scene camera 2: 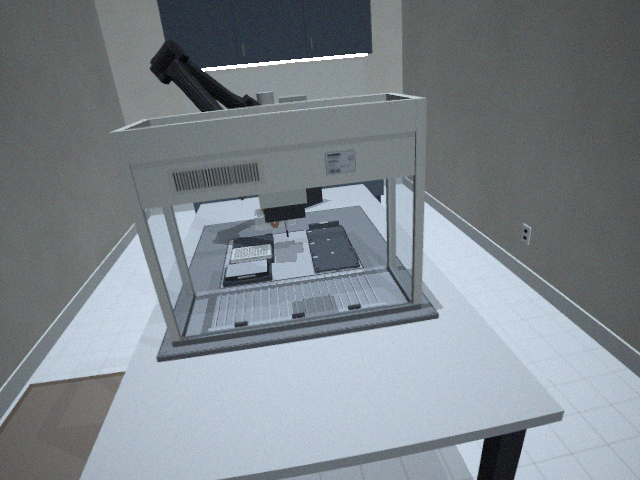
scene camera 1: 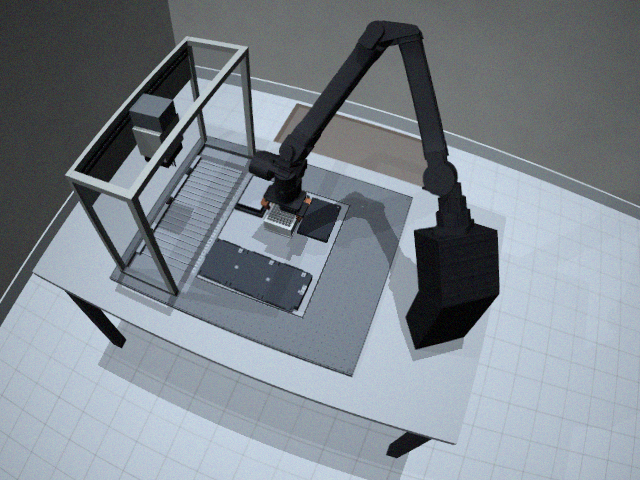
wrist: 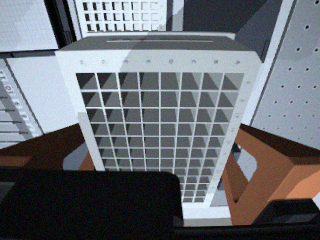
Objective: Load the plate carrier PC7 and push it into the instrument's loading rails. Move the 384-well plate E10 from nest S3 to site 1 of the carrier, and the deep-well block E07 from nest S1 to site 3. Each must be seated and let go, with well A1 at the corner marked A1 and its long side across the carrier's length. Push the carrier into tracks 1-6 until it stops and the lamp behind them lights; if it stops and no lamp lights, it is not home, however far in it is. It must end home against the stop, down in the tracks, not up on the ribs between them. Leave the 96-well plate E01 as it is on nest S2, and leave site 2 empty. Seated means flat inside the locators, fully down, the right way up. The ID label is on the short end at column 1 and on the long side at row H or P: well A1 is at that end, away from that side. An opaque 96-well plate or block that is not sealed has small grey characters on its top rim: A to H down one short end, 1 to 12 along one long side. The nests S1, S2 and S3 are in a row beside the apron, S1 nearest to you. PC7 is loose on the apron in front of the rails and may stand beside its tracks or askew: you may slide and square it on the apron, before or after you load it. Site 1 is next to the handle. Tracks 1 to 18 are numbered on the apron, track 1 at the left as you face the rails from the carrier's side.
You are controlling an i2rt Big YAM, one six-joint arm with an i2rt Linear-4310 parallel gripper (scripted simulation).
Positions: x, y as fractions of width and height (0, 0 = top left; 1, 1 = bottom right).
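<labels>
Lens distances: a dark carrier PC7 (scene camera 1: 0.44, 0.59) is 141 cm from the lens; a nest S1 (scene camera 1: 0.50, 0.45) is 153 cm from the lens.
</labels>
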